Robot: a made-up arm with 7 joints. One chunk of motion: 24 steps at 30 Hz.
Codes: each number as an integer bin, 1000 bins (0 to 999) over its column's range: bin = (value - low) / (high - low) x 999, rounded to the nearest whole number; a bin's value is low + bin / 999 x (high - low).
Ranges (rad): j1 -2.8..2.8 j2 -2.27..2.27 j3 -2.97..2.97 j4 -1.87..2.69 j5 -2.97..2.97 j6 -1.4..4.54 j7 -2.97..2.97
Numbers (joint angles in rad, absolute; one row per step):
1: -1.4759 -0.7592 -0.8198 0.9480 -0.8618 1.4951 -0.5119
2: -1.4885 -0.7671 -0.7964 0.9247 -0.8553 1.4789 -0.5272
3: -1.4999 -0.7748 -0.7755 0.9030 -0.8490 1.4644 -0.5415
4: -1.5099 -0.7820 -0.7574 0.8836 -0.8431 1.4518 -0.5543
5: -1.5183 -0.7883 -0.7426 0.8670 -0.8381 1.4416 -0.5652
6: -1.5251 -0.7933 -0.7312 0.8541 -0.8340 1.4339 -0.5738
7: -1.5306 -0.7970 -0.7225 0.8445 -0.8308 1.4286 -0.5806
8: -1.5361 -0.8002 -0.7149 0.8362 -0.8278 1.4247 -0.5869
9: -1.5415 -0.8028 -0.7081 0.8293 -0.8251 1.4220 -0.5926
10: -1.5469 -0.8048 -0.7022 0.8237 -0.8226 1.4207 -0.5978
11: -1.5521 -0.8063 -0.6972 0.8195 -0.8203 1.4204 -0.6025
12: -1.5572 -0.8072 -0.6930 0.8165 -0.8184 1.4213 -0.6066
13: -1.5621 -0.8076 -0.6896 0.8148 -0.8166 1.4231 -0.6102
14: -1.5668 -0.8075 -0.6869 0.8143 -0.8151 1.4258 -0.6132
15: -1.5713 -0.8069 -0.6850 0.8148 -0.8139 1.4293 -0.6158
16: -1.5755 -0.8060 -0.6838 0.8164 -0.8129 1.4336 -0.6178
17: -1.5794 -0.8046 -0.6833 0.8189 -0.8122 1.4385 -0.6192
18: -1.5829 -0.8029 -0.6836 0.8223 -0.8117 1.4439 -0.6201
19: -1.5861 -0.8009 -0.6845 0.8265 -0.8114 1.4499 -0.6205
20: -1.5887 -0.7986 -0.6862 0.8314 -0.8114 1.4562 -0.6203
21: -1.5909 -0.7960 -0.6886 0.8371 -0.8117 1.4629 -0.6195
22: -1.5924 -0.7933 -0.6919 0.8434 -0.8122 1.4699 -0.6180
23: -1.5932 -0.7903 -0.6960 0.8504 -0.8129 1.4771 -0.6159
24: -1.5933 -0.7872 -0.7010 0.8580 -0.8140 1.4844 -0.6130
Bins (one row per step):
1: 236 332 362 617 355 487 413
2: 234 331 366 612 356 484 411
3: 232 329 369 608 357 482 408
4: 230 327 372 603 358 480 406
5: 229 326 375 600 359 478 404
6: 227 325 377 597 359 477 403
7: 226 324 378 595 360 476 402
8: 225 323 379 593 360 475 401
9: 225 323 380 591 361 475 400
10: 224 322 381 590 361 474 399
11: 223 322 382 589 362 474 398
12: 222 322 383 589 362 474 397
13: 221 322 384 588 362 475 397
14: 220 322 384 588 362 475 396
15: 219 322 384 588 363 476 396
16: 218 322 384 589 363 477 396
17: 218 322 385 589 363 477 395
18: 217 323 385 590 363 478 395
19: 217 323 384 591 363 479 395
20: 216 324 384 592 363 480 395
21: 216 324 384 593 363 481 395
22: 215 325 383 594 363 483 396
23: 215 326 382 596 363 484 396
24: 215 326 382 598 363 485 396

